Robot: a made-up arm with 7 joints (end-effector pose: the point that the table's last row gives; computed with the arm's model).
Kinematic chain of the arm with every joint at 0, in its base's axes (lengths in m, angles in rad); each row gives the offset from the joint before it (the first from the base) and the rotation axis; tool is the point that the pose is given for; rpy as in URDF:
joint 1: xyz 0 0 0.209 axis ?
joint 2: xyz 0 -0.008 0.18 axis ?
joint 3: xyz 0 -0.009 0.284 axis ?
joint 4: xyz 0 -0.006 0.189 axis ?
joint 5: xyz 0 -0.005 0.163 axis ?
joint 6: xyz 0 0 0.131 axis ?
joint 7: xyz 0 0 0.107 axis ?
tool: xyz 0 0 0 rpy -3.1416 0 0
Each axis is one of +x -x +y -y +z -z.
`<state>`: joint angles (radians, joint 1 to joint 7).
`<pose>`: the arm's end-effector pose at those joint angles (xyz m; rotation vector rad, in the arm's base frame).
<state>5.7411 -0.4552 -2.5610 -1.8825 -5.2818 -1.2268 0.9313</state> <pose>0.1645 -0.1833 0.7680 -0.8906 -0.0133 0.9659</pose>
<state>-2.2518 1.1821 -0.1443 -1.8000 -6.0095 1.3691 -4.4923</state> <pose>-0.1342 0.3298 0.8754 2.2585 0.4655 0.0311</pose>
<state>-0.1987 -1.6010 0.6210 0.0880 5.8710 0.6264 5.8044</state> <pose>-0.8210 -0.2248 0.4454 -2.6130 -0.8348 -1.3516</pose>
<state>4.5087 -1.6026 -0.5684 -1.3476 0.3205 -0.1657 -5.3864</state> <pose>0.3366 -0.4761 0.0433 0.1120 -0.5052 -0.1790</pose>
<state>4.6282 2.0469 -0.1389 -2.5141 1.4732 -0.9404 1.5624</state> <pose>-0.0506 0.2526 0.4947 -1.4521 1.6725 -0.3008</pose>
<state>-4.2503 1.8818 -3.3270 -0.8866 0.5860 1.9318 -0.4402</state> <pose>-0.2118 -0.5937 0.0501 -1.3506 -2.1345 -0.8685</pose>
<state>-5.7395 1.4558 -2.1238 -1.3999 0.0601 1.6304 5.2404</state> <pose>0.4273 -0.5313 0.3078 -0.2841 -1.7336 -0.2186</pose>
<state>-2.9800 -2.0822 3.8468 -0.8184 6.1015 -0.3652 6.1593</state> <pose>0.7693 0.0838 0.2573 2.3623 0.1765 -1.3063</pose>
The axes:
joint 1: -z
joint 2: +y
joint 3: -z
joint 4: +y
joint 5: -z
joint 6: +y
joint 7: -z

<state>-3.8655 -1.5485 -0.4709 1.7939 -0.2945 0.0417 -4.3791</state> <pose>0.3791 0.1332 0.7494 -1.2444 -2.4423 -0.6289</pose>
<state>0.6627 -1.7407 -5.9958 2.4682 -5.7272 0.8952 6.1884</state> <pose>-0.2061 0.0113 0.5092 -1.5157 0.8614 1.6507</pose>
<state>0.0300 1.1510 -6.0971 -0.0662 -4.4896 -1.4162 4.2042</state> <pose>0.7262 0.0512 0.6906 1.2290 0.7999 -1.5743</pose>
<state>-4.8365 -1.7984 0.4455 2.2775 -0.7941 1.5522 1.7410</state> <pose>-0.0660 0.2541 0.5210 1.3933 -1.4110 -1.8111</pose>
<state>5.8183 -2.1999 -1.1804 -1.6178 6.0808 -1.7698 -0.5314</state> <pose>-0.0963 -0.3580 0.1202 2.5904 -0.1646 -0.6537</pose>
